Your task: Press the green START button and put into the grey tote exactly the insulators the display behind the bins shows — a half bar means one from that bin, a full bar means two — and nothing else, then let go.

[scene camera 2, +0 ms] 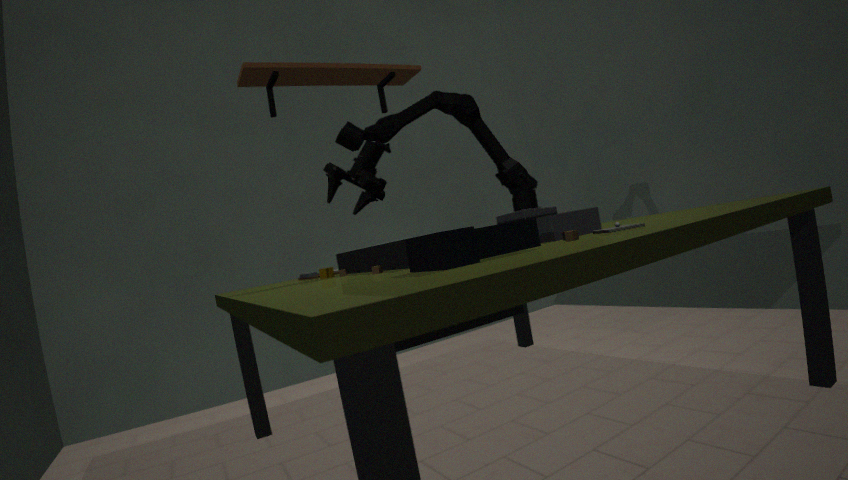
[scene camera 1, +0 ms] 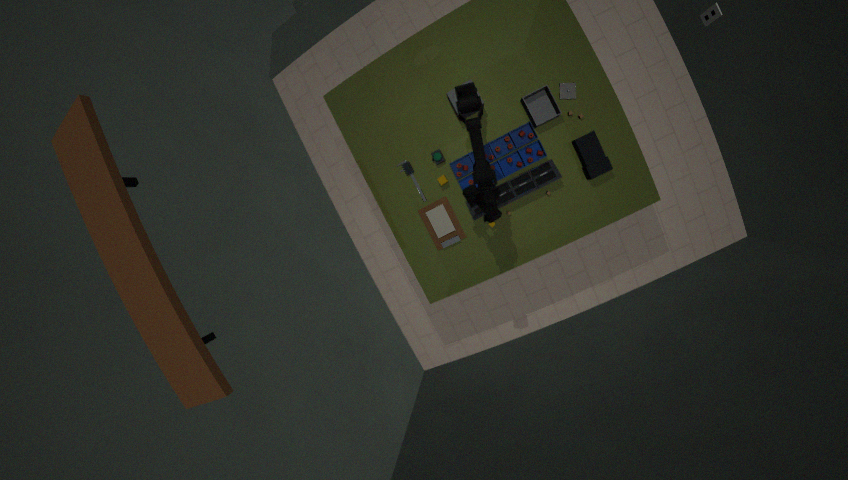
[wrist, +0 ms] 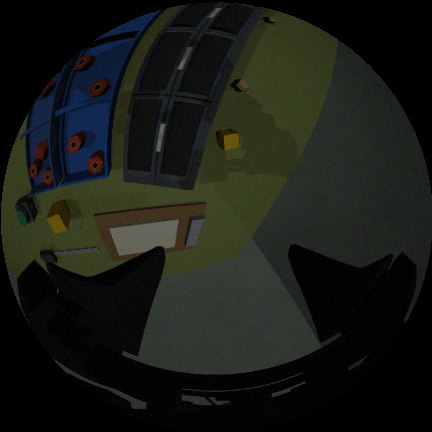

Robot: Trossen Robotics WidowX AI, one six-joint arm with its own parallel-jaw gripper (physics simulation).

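Frame: origin at the arm's base, x ahead, y left, z up, level; metres.
Where they show: gripper, fingertip midpoint: (scene camera 2: pixel 341 208) (scene camera 1: pixel 478 214) (wrist: pixel 229 253); arm's base, link origin: (scene camera 2: pixel 527 210).
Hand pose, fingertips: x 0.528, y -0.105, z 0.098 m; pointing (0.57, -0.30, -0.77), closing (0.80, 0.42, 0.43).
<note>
Each offset is from my fingertips to the top centre of the thing. "pt": to the spot under its first point.
My gripper (scene camera 2: pixel 342 208) (wrist: pixel 229 253) is open and empty, high above the table near the dark display's left end; the arm hides its fingers in scene camera 1. The green START button {0.318 m back, 0.113 m right, 0.141 m down} (scene camera 1: pixel 437 156) (wrist: pixel 22 215) stands left of the blue bins (scene camera 1: pixel 504 171) (wrist: pixel 100 122), apart from the gripper. Red-orange insulators (scene camera 1: pixel 529 152) (wrist: pixel 98 87) lie in the bins. The arm covers some bins in scene camera 1. The display (scene camera 1: pixel 523 184) (wrist: pixel 182 140) shows dark cells with short pale strips between the rows; no lit bar is visible in them. The grey tote {0.391 m back, 0.425 m left, 0.128 m down} (scene camera 1: pixel 540 107) (scene camera 2: pixel 574 222) looks empty.
Yellow blocks (scene camera 1: pixel 442 179) (wrist: pixel 228 139), small wooden cubes (scene camera 1: pixel 548 192) (wrist: pixel 240 85), a board with a pale sheet {0.008 m ahead, 0.196 m right, 0.164 m down} (scene camera 1: pixel 440 221) (wrist: pixel 145 237) and a long-handled tool {pt 0.199 m back, 0.256 m right, 0.178 m down} (wrist: pixel 75 251) lie around. A black box {0.105 m back, 0.590 m left, 0.126 m down} (scene camera 1: pixel 592 154) stands right. A wooden shelf (scene camera 2: pixel 327 74) hangs on the wall.
</note>
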